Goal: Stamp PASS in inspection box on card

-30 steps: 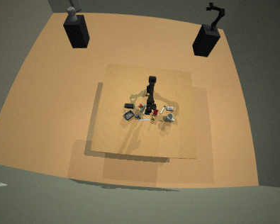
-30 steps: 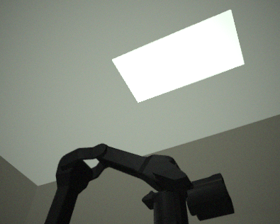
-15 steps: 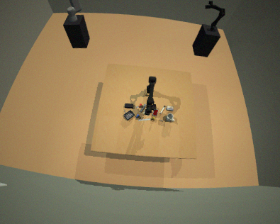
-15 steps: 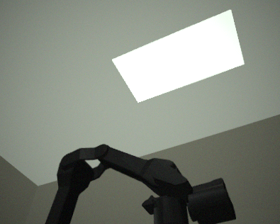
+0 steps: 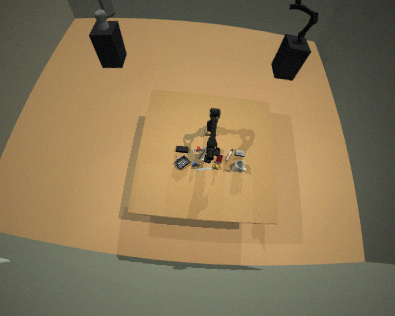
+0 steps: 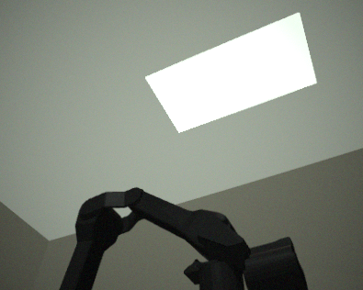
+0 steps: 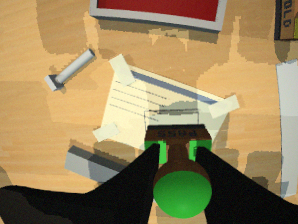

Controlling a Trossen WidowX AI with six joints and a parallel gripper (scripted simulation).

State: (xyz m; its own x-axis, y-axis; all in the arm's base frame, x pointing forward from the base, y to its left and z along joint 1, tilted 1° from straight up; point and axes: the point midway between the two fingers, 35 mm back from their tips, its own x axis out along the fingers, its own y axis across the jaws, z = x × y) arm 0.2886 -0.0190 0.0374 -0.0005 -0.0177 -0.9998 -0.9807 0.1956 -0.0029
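My gripper tip is now 50 mm above the white card and 10 mm past it. Also, from my gripper tip: white cylinder 220 mm to the left, 60 mm behind, 40 mm below; then yellow block 100 mm ahead, 80 mm to the left, 30 mm below; then red ink pad 110 mm to the left, 40 mm below.
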